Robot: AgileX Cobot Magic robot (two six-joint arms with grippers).
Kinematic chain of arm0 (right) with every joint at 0, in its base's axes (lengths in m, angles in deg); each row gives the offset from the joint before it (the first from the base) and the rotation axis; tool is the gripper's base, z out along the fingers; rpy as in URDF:
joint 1: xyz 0 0 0.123 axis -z
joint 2: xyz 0 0 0 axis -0.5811 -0.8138 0
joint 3: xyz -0.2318 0.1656 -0.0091 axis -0.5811 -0.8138 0
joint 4: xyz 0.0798 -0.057 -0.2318 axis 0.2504 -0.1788 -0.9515
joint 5: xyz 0 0 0 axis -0.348 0.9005 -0.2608
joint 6: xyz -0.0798 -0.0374 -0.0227 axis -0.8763 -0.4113 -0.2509
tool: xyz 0 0 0 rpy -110.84 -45.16 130.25
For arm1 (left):
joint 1: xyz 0 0 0.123 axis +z
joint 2: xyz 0 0 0 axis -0.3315 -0.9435 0
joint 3: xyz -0.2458 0.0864 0.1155 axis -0.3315 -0.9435 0
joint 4: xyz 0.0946 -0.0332 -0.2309 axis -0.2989 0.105 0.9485
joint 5: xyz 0 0 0 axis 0.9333 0.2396 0.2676
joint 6: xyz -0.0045 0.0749 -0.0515 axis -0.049 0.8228 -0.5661
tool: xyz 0 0 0 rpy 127.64 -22.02 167.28
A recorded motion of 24 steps. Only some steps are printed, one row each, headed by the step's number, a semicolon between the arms.
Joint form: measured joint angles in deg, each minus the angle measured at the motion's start. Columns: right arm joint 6, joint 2, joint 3, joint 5, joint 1, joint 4; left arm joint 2, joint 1, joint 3, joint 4, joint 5, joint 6.
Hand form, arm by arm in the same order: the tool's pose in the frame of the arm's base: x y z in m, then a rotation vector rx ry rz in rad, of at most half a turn. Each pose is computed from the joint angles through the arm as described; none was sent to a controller.
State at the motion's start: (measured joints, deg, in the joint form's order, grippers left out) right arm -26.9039 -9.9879 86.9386 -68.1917 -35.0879 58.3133; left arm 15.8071 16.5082 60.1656 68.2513 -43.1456 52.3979
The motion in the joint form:
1: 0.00 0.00 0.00 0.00 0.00 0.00; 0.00 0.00 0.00 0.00 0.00 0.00
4: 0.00 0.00 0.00 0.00 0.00 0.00; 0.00 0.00 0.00 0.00 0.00 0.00
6: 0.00 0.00 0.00 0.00 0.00 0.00; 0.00 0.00 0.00 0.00 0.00 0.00
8: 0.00 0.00 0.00 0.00 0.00 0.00; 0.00 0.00 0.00 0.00 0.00 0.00
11: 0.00 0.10 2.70 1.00 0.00 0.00; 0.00 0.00 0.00 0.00 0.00 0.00
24: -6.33 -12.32 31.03 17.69 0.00 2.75; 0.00 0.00 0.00 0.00 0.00 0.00
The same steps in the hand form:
1: 0.0549 -0.0002 0.1882 0.0166 1.7734 0.0050; 0.0530 -0.0086 0.1790 0.0673 1.8539 -0.1147
4: 0.0549 -0.0002 0.1882 0.0166 1.7734 0.0050; 0.0530 -0.0086 0.1790 0.0673 1.8539 -0.1147
6: 0.0549 -0.0002 0.1882 0.0166 1.7734 0.0050; 0.0530 -0.0086 0.1790 0.0673 1.8539 -0.1147
8: 0.0549 -0.0002 0.1882 0.0166 1.7734 0.0050; 0.0530 -0.0086 0.1790 0.0673 1.8539 -0.1147
11: 0.0530 -0.0002 0.2026 0.0162 1.7420 0.0051; 0.0530 -0.0086 0.1790 0.0673 1.8539 -0.1147
24: 0.0434 0.0025 0.3264 -0.0673 1.7536 -0.0220; 0.0530 -0.0086 0.1790 0.0673 1.8539 -0.1147

